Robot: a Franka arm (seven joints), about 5 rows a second.
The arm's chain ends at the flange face. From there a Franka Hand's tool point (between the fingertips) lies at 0.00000 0.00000 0.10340 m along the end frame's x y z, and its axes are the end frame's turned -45 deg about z.
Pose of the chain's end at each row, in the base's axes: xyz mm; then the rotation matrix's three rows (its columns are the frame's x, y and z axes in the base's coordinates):
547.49 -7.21 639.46; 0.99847 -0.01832 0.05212; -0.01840 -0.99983 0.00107; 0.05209 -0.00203 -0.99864
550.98 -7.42 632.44; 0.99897 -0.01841 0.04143; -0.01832 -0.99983 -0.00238; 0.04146 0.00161 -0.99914
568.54 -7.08 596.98; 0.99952 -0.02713 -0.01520; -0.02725 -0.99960 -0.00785; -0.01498 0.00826 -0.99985
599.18 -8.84 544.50; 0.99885 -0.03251 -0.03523; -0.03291 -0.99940 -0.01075; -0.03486 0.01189 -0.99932
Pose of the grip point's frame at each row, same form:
552.88 -7.10 536.20; 0.71898 0.69307 0.05212; 0.69398 -0.72000 0.00107; 0.03827 0.03540 -0.99864
555.26 -7.67 529.13; 0.71940 0.69336 0.04143; 0.69403 -0.71994 -0.00238; 0.02818 0.03046 -0.99914
566.97 -7.89 493.60; 0.72595 0.68758 -0.01520; 0.68756 -0.72609 -0.00785; -0.01643 -0.00475 -0.99985
595.54 -9.95 441.17; 0.72928 0.68331 -0.03523; 0.68341 -0.72995 -0.01075; -0.03306 -0.01624 -0.99932

